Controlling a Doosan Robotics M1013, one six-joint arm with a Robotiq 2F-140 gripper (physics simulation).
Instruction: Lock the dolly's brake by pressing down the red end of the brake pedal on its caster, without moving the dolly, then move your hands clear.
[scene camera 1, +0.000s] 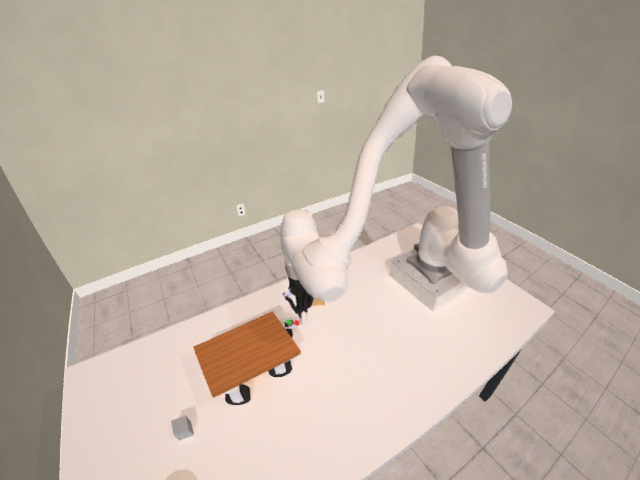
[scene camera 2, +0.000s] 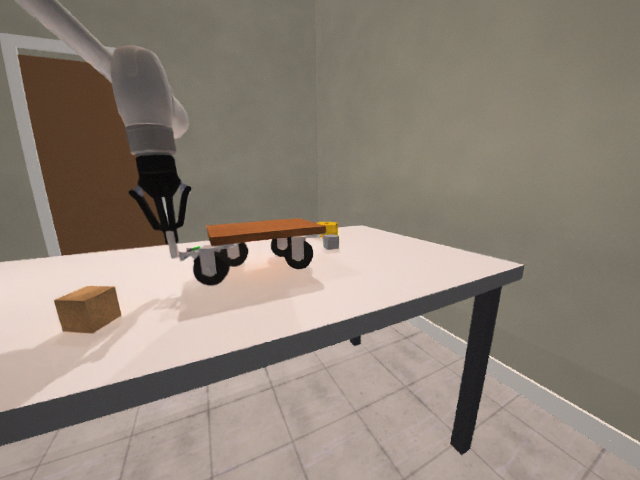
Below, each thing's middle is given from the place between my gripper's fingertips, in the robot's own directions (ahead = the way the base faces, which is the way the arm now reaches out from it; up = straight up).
Labels:
Right now my hand is 14 cm to the left of the brown block (scene camera 2: 86, 310), 12 cm past it and 4 cm above it. The rest, counted from my hand: dolly (scene camera 1: 227, 361) (19 cm ahead, 6 cm to the left, 2 cm below).

